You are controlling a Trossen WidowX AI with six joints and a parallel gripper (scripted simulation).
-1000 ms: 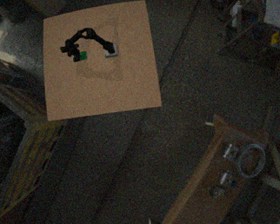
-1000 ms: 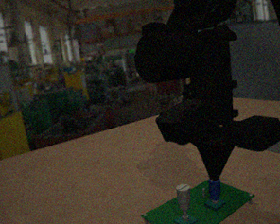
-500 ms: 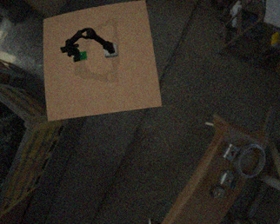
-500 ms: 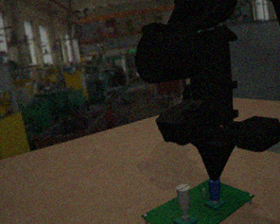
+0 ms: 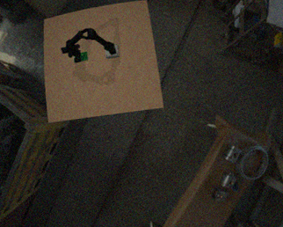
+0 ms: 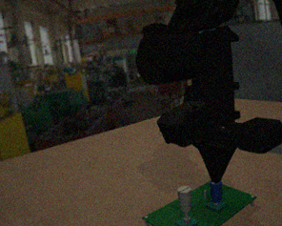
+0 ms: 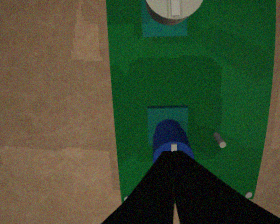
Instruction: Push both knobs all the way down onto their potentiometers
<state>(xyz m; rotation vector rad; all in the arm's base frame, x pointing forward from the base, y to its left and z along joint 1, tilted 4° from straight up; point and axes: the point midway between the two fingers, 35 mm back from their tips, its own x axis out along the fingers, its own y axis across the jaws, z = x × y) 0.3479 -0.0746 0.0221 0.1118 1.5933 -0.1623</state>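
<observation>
Right now my gripper tip is 1 cm above the blue knob. Also, from my gripper tip: grey knob 6 cm ahead, 1 cm to the right.
</observation>
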